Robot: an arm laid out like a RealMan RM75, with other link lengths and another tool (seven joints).
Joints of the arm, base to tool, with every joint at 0 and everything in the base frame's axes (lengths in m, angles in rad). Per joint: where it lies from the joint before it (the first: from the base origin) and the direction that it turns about. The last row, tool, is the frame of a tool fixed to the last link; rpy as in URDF.
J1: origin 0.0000 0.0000 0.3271 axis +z
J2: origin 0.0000 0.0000 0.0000 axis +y
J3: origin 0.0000 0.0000 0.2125 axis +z
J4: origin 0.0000 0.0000 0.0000 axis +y
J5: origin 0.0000 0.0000 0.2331 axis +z
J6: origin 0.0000 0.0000 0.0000 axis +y
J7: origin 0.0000 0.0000 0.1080 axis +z
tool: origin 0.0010 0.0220 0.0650 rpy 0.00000 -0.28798 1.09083
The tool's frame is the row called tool.
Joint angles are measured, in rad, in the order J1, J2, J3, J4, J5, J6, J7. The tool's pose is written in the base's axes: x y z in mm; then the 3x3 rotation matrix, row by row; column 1 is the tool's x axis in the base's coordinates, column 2 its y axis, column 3 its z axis. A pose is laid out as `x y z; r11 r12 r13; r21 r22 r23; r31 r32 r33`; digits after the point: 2 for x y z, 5 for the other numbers.
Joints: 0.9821, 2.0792, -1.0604, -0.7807, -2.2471, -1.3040, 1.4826
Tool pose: 83.14 403.12 39.46; 0.55470 -0.80570 -0.20774; -0.68796 -0.58454 0.43014; -0.46800 -0.09568 -0.87854
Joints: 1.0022, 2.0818, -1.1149, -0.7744, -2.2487, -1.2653, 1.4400
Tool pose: 77.39 404.94 30.85; 0.63098 -0.74900 -0.20215; -0.63508 -0.64834 0.41992; -0.44558 -0.13658 -0.88476
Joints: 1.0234, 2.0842, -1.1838, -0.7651, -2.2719, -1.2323, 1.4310
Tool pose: 75.55 404.31 20.40; 0.69819 -0.69705 -0.16324; -0.59654 -0.69251 0.40566; -0.39581 -0.18585 -0.89933
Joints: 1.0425, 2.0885, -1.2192, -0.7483, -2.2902, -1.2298, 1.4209
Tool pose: 75.58 400.47 12.54; 0.73675 -0.66269 -0.13428; -0.57982 -0.72136 0.37873; -0.34785 -0.20118 -0.91571
